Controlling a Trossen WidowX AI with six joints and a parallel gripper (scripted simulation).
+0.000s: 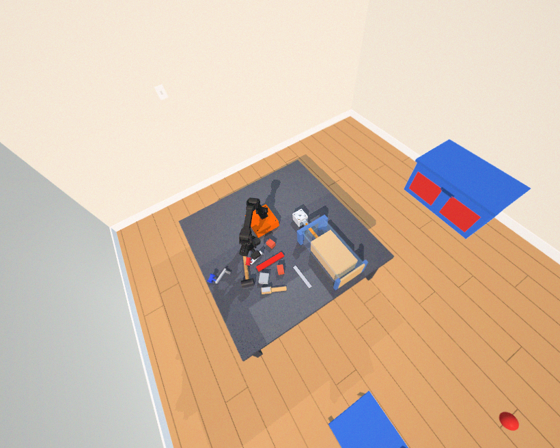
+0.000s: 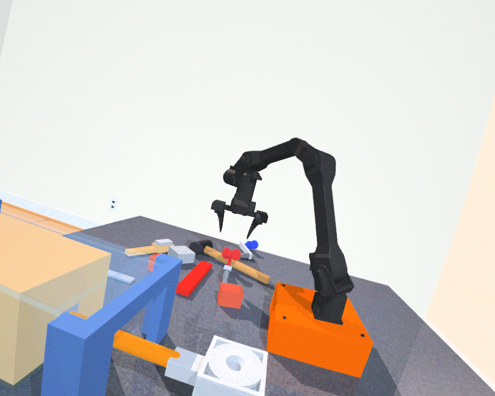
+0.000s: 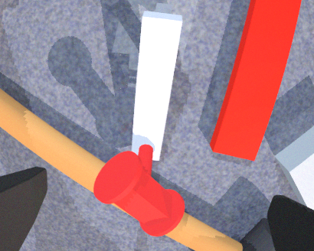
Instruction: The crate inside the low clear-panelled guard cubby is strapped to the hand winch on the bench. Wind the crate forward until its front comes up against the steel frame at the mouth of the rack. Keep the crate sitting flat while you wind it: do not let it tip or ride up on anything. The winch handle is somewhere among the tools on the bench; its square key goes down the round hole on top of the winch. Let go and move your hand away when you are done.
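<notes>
My gripper tip is 11 cm above the winch handle and 1 cm past it. Also, from my gripper tip: grey block: 17 cm ahead, 12 cm below, 1 cm to the right; then red bar: 13 cm below, 9 cm to the left, 7 cm ahead; then red knob: 10 cm below, 5 cm to the right.
</notes>
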